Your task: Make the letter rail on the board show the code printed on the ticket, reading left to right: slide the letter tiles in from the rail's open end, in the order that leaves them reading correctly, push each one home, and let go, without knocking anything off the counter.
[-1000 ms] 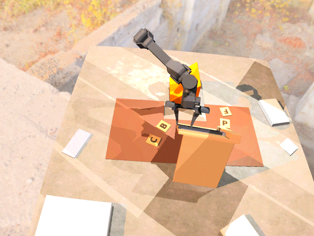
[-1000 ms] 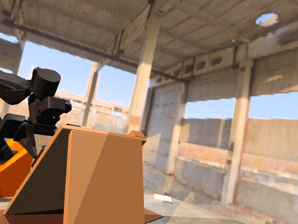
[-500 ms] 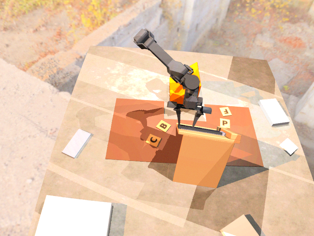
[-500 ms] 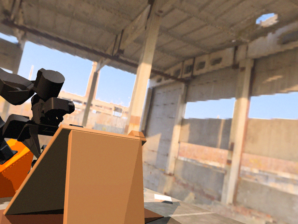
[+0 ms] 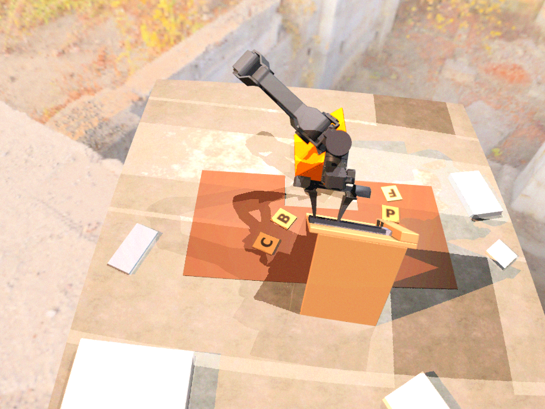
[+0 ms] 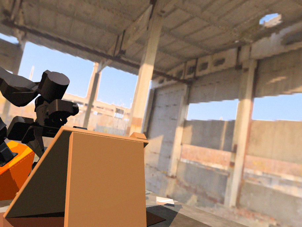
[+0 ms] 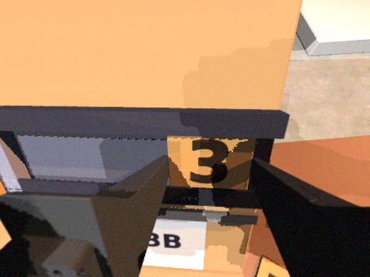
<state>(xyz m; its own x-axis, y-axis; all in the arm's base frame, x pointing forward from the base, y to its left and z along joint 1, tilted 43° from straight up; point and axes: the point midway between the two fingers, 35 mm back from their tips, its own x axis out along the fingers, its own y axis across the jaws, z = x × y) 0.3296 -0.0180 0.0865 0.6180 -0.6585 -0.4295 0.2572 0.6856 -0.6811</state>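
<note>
Right now the white ticket is 7 cm below my gripper tip, 5 cm to the left of it and 4 cm behind it. Also, from my gripper tip: orange mat 18 cm below, 14 cm behind, 5 cm to the left; then grey slab 51 cm to the right, 18 cm below, 7 cm behind.
</note>
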